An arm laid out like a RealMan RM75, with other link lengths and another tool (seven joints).
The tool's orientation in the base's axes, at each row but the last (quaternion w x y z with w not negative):
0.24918, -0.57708, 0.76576, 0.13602
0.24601, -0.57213, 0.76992, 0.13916
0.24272, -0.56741, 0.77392, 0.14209
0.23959, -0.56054, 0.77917, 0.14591
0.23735, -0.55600, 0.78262, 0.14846
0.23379, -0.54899, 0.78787, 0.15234
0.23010, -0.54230, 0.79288, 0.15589
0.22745, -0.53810, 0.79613, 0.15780
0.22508, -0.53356, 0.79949, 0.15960
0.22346, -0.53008, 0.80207, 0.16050
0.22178, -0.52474, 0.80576, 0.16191
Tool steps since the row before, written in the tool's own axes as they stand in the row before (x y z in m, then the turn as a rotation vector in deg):
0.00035, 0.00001, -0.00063, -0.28, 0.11, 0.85
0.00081, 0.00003, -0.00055, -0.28, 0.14, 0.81
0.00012, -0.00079, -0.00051, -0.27, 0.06, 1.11
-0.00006, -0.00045, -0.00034, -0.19, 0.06, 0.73
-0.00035, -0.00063, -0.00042, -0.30, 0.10, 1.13
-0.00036, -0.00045, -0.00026, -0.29, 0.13, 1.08
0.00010, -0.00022, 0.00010, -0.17, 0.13, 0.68
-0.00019, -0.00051, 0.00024, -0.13, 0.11, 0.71
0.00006, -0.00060, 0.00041, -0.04, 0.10, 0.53
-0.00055, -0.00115, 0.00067, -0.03, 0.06, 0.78
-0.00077, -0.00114, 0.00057, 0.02, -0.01, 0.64
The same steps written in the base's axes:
-0.00022, -0.00060, 0.00034, 0.15, 0.68, -0.57
-0.00033, -0.00092, 0.00002, 0.11, 0.67, -0.54
0.00061, -0.00060, 0.00041, 0.25, 0.79, -0.79
0.00037, -0.00027, 0.00034, 0.15, 0.53, -0.52
0.00060, -0.00014, 0.00056, 0.22, 0.83, -0.80
0.00047, 0.00000, 0.00042, 0.18, 0.81, -0.76
0.00019, -0.00011, -0.00014, 0.06, 0.52, -0.48
0.00058, 0.00008, -0.00011, 0.08, 0.50, -0.53
0.00061, -0.00007, -0.00039, 0.02, 0.33, -0.43
0.00137, 0.00031, -0.00030, 0.10, 0.43, -0.64
0.00142, 0.00042, -0.00011, 0.12, 0.30, -0.55

